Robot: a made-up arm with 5 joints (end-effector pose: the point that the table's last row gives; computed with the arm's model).
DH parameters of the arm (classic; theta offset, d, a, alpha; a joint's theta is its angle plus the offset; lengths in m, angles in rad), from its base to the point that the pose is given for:
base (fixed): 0 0 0.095 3.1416
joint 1: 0 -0.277 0.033 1.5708
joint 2: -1.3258 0 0.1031 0
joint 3: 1.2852 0 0.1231 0
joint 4: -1.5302 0.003 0 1.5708
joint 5: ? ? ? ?
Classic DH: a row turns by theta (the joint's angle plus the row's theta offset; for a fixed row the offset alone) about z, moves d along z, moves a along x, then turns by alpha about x.
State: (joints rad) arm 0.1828 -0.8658 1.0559 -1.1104 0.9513
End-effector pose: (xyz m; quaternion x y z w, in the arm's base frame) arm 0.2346 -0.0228 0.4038 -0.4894 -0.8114 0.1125 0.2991
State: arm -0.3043 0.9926 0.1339 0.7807 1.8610
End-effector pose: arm 0.2490 0.0515 0.1291 0.1146 0.1220 0.8592 0.4834
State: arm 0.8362 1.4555 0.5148 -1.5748 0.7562
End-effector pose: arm 0.2065 -0.1190 0.1187 -0.3867 -0.3973 -0.0535 0.8305
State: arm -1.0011 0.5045 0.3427 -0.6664 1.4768
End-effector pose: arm 0.2350 0.2241 0.2498 -0.1357 -0.6258 0.7198 0.2678
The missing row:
joint 5: -0.0487 -0.077 0 0
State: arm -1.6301 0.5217 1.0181 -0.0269 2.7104
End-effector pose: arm 0.0850 0.1174 0.1516 0.0143 0.0252 -0.8388 0.5437
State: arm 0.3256 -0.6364 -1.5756 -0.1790 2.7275
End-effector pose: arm -0.0369 0.0477 0.5204 0.9149 0.0629 0.3681 0.1531
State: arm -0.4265 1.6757 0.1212 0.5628 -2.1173
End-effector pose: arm 0.1416 0.0245 0.0664 -0.3699 0.1042 -0.7055 0.5955
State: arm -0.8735 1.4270 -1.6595 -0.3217 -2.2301
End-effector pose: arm 0.2979 0.2469 0.3403 0.8736 0.0047 -0.3145 0.3714
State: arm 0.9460 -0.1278 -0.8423 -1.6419 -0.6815
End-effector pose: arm 0.1232 -0.0339 0.5226 0.0934 0.8625 -0.3698 0.3327
